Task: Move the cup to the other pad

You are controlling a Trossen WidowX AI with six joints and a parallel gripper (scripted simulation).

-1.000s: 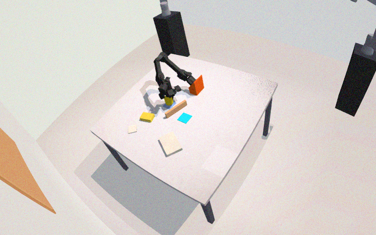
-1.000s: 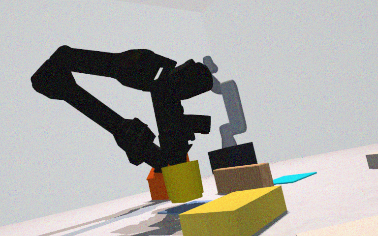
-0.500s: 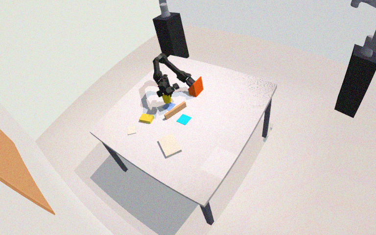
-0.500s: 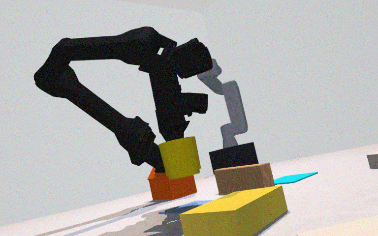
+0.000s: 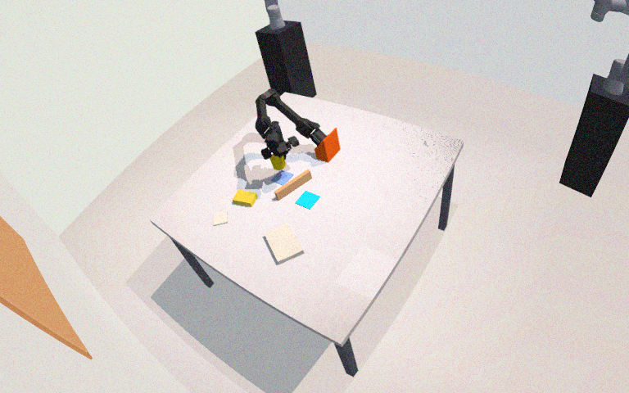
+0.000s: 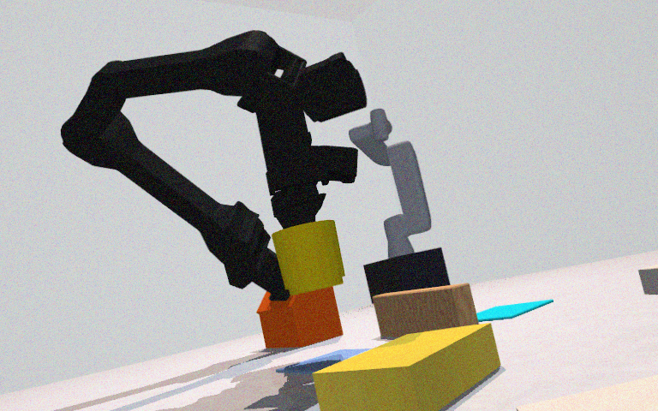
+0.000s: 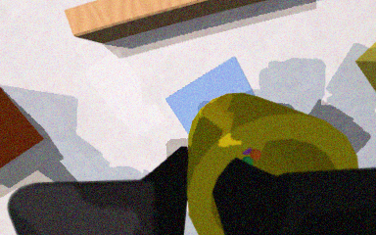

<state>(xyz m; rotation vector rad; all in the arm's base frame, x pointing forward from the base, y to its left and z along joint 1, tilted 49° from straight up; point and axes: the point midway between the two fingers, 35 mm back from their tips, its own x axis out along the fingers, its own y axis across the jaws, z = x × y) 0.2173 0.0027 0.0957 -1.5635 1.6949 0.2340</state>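
Now: the cyan pad 8 cm ahead of my gripper tip, 20 cm to the left of it and 12 cm below it. From my gripper tip the other things lie so: cup 2 cm ahead, 1 cm to the right; light blue pad 3 cm ahead, 2 cm to the right, 12 cm below; wooden bar 5 cm ahead, 9 cm to the left, 9 cm below.
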